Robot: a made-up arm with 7 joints. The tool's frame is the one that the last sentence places.
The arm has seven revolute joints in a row. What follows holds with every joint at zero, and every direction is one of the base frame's.
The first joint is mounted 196 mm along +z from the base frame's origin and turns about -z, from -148.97 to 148.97 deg.
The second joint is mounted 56 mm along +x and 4 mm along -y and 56 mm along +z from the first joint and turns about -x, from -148.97 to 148.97 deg.
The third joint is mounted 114 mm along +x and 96 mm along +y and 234 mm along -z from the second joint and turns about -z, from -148.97 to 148.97 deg.
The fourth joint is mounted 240 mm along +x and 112 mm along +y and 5 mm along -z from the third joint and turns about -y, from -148.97 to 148.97 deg.
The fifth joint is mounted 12 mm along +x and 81 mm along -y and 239 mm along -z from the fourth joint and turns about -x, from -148.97 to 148.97 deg.
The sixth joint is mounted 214 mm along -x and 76 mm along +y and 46 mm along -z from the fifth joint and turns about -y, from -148.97 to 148.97 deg.
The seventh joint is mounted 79 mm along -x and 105 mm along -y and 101 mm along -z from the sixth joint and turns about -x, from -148.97 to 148.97 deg.
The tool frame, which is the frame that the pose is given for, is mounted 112 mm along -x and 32 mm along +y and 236 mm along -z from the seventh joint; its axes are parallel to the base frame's.
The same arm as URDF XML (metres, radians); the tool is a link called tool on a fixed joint. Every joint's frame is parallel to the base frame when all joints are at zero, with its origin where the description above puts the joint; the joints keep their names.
<robot name="arm">
<joint name="joint 1" type="revolute"><parent link="base"/><child link="link1"/><origin xyz="0.0000 0.0000 0.1960"/><axis xyz="0 0 -1"/><limit lower="-2.6000" upper="2.6000"/></joint>
<joint name="joint 2" type="revolute"><parent link="link1"/><child link="link2"/><origin xyz="0.0560 -0.0040 0.0560"/><axis xyz="-1 0 0"/><limit lower="-2.6000" upper="2.6000"/></joint>
<joint name="joint 3" type="revolute"><parent link="link2"/><child link="link3"/><origin xyz="0.1140 0.0960 -0.2340"/><axis xyz="0 0 -1"/><limit lower="-2.6000" upper="2.6000"/></joint>
<joint name="joint 4" type="revolute"><parent link="link3"/><child link="link4"/><origin xyz="0.2400 0.1120 -0.0050"/><axis xyz="0 -1 0"/><limit lower="-2.6000" upper="2.6000"/></joint>
<joint name="joint 5" type="revolute"><parent link="link4"/><child link="link5"/><origin xyz="0.0120 -0.0810 -0.2390"/><axis xyz="-1 0 0"/><limit lower="-2.6000" upper="2.6000"/></joint>
<joint name="joint 6" type="revolute"><parent link="link5"/><child link="link6"/><origin xyz="-0.2140 0.0760 -0.0460"/><axis xyz="0 -1 0"/><limit lower="-2.6000" upper="2.6000"/></joint>
<joint name="joint 7" type="revolute"><parent link="link6"/><child link="link7"/><origin xyz="-0.0790 -0.1050 -0.1010"/><axis xyz="-1 0 0"/><limit lower="-2.6000" upper="2.6000"/></joint>
<joint name="tool_joint" type="fixed"><parent link="link7"/><child link="tool"/><origin xyz="-0.1120 0.0320 -0.2360"/></joint>
<link name="base"/>
<link name="link1"/>
<link name="link2"/>
<link name="link3"/>
<link name="link4"/>
<link name="link5"/>
<link name="link6"/>
<link name="link7"/>
<link name="tool"/>
</robot>

